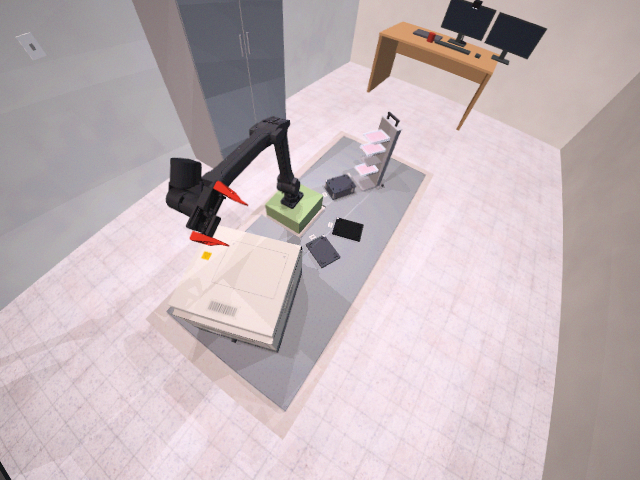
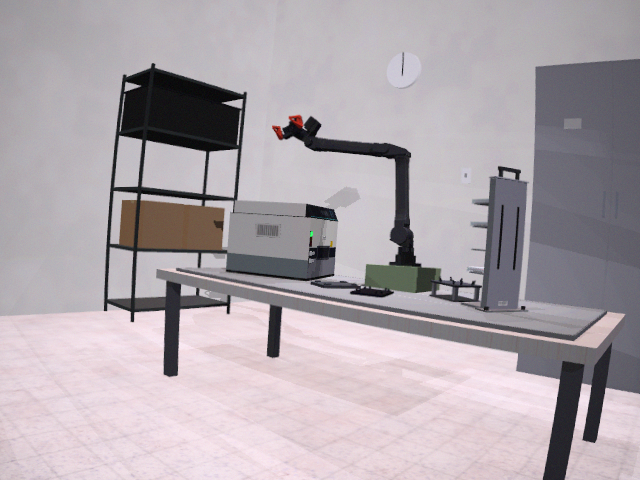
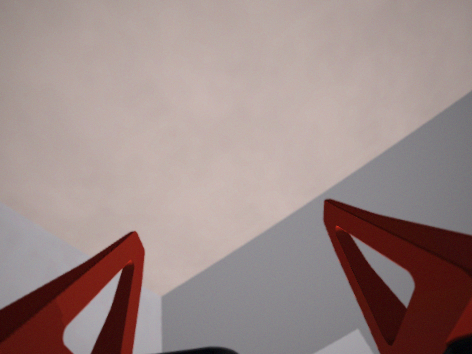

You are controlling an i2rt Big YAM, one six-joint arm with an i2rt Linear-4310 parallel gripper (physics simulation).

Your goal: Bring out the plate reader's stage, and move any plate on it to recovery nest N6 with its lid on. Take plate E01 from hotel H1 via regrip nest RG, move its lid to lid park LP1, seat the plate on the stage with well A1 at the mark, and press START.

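Places are measured from the arm's base along level axes (x back, y down, z right), in metres.
Where they show: gripper, fingertip midpoint: (image 1: 237, 224) (image 2: 280, 122) (image 3: 231, 226); arm's base, link origin: (image 1: 292, 199) (image 2: 405, 266).
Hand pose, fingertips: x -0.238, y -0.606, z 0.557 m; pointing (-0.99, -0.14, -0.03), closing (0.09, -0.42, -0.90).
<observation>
Each offset is from my fingertips to the centre of the thing. "*": to the spot under its first point.
My gripper (image 1: 237, 225) (image 2: 282, 124) (image 3: 231, 226) is open and empty, high above the plate reader's rear edge. The pale plate reader {dx +0.100, dy +0.535, dz +0.001 m} (image 1: 248, 279) (image 2: 268, 242) stands on the mat; its stage does not show extended, and a green light {* dx -0.011, dy +0.500, dz -0.232 m} (image 2: 311, 234) shows on its front. The grey hotel {dx -0.049, dy +0.463, dz -1.035 m} (image 1: 389, 155) (image 2: 504, 242) holds pink-topped plates: an upper plate {dx -0.027, dy +0.336, dz -1.001 m} (image 1: 376, 136), a middle plate {dx -0.027, dy +0.415, dz -1.001 m} (image 1: 372, 148) and a lower plate {dx -0.027, dy +0.571, dz -1.001 m} (image 1: 366, 168). A raised dark nest {dx +0.072, dy +0.659, dz -0.853 m} (image 1: 339, 184) (image 2: 454, 284) stands beside the hotel. A black nest {dx -0.110, dy +0.687, dz -0.603 m} (image 1: 347, 229) (image 2: 372, 291) and a dark grey nest {dx -0.056, dy +0.688, dz -0.402 m} (image 1: 323, 251) (image 2: 334, 284) lie low. Their labels are too small to read.
The arm stands on a green block (image 1: 294, 211) (image 2: 390, 277) between the reader and the raised nest. A shelf unit (image 2: 140, 180), a cabinet (image 1: 232, 62) (image 2: 578, 206) and a desk (image 1: 434, 56) with monitors stand away from the worktable (image 2: 361, 313).
</observation>
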